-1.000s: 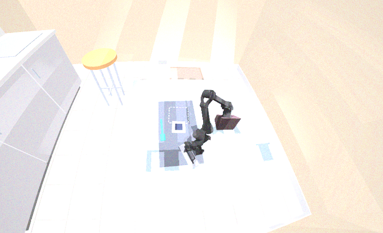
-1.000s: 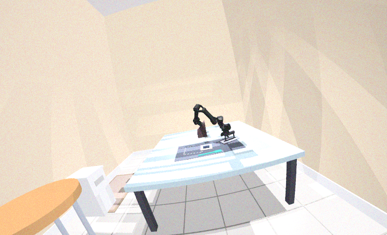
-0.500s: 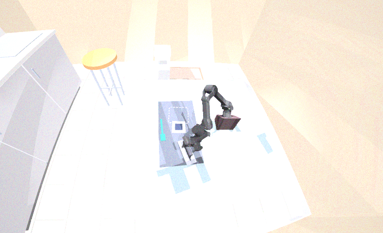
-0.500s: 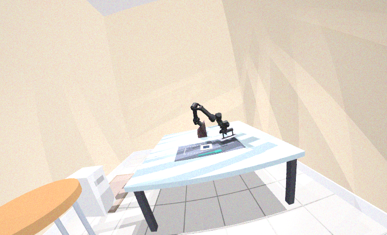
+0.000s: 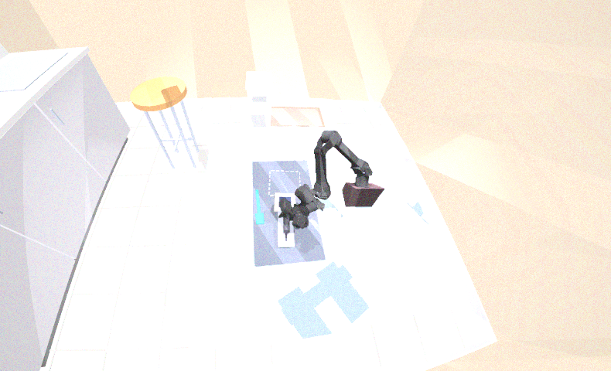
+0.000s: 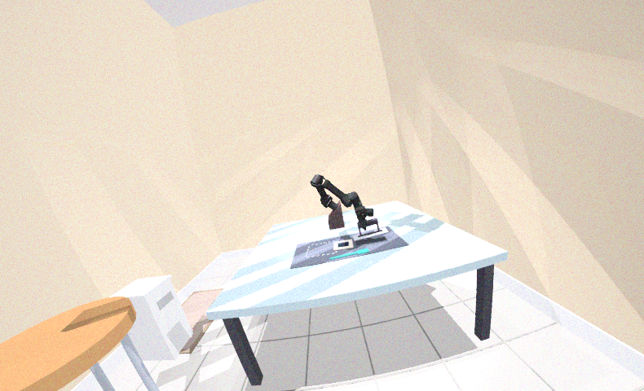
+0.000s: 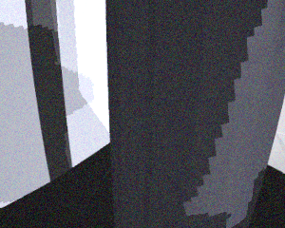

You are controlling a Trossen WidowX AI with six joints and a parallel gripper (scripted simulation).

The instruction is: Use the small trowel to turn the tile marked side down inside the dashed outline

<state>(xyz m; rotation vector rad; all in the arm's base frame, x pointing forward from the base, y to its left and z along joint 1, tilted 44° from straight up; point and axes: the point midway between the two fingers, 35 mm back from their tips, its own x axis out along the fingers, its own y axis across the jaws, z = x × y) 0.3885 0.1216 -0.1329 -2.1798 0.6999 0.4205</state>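
My gripper tip is 2 cm past the white tile, 14 cm to the left of it and 8 cm above it. From my gripper tip the other things lie so: grey mat: 2 cm behind, 13 cm to the right, 11 cm below; then teal trowel: 12 cm ahead, 9 cm to the right, 8 cm below.
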